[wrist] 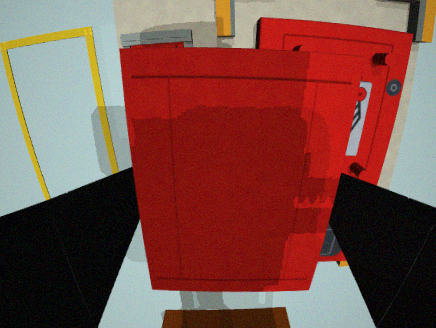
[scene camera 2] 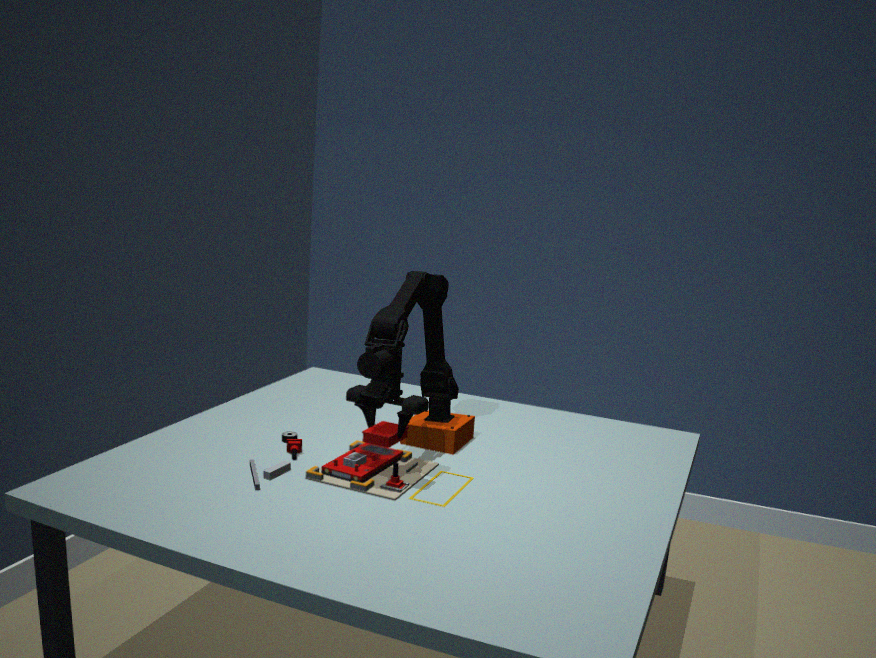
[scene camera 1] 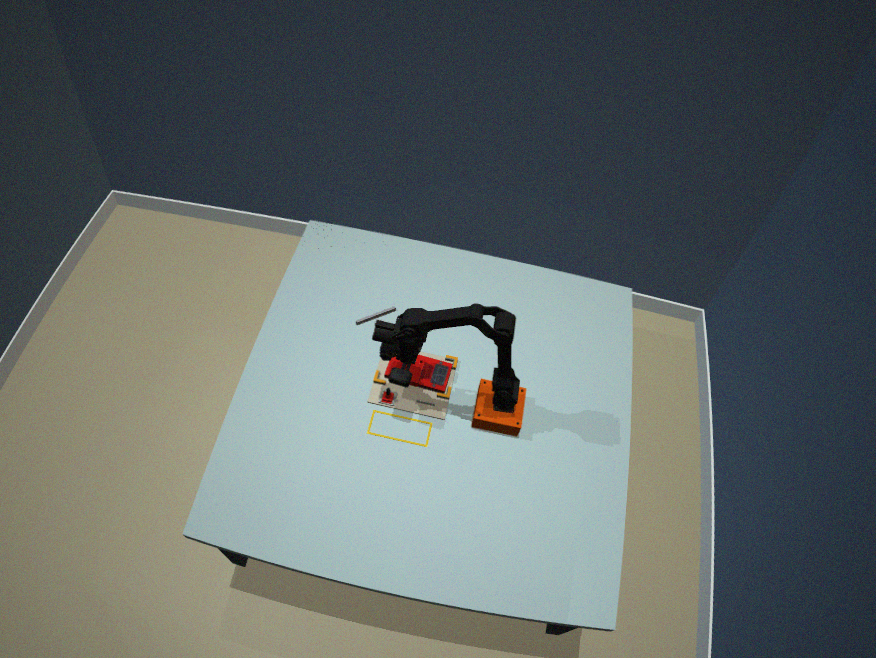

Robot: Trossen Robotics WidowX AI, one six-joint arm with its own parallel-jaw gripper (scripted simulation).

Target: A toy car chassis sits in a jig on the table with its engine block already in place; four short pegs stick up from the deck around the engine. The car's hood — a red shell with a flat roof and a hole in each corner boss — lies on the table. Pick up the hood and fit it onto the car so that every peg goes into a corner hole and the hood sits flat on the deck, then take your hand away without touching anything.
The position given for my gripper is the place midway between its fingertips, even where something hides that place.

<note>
My gripper point(scene camera 2: 385, 435) carries a red hood point(scene camera 2: 384, 433). I also see a grey engine block point(wrist: 365, 88).
The red hood also shows in the wrist view point(wrist: 237, 152). My gripper also shows in the wrist view point(wrist: 234, 178) and in scene camera 1 point(scene camera 1: 405, 371). Scene camera 1 misses the grey engine block, which is hidden by my gripper.
</note>
